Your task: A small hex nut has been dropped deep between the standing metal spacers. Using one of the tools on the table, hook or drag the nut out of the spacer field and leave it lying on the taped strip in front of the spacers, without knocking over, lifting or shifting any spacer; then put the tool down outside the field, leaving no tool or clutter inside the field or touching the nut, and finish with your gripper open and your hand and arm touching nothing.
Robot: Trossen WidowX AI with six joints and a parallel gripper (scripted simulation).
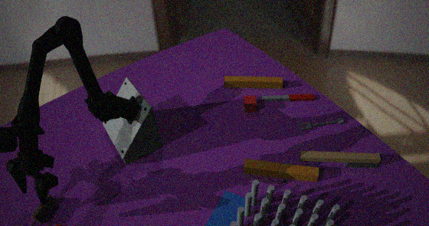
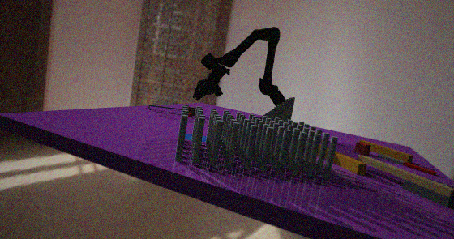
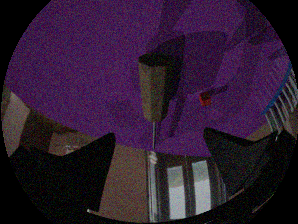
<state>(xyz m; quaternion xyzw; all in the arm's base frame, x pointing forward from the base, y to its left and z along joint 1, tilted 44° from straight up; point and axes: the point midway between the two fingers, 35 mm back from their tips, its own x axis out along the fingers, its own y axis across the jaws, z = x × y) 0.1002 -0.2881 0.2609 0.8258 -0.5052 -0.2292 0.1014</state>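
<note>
Right now my gripper tip is 8 cm short of the small red thing, 7 cm above it and 3 cm to the right of it. Also, from my gripper tip: red block: 78 cm to the left, 6 cm below, 1 cm behind; then blue taped strip: 37 cm to the left, 35 cm ahead, 8 cm below; then thin rod: 8 cm to the right, 7 cm below, 6 cm ahead.
</note>
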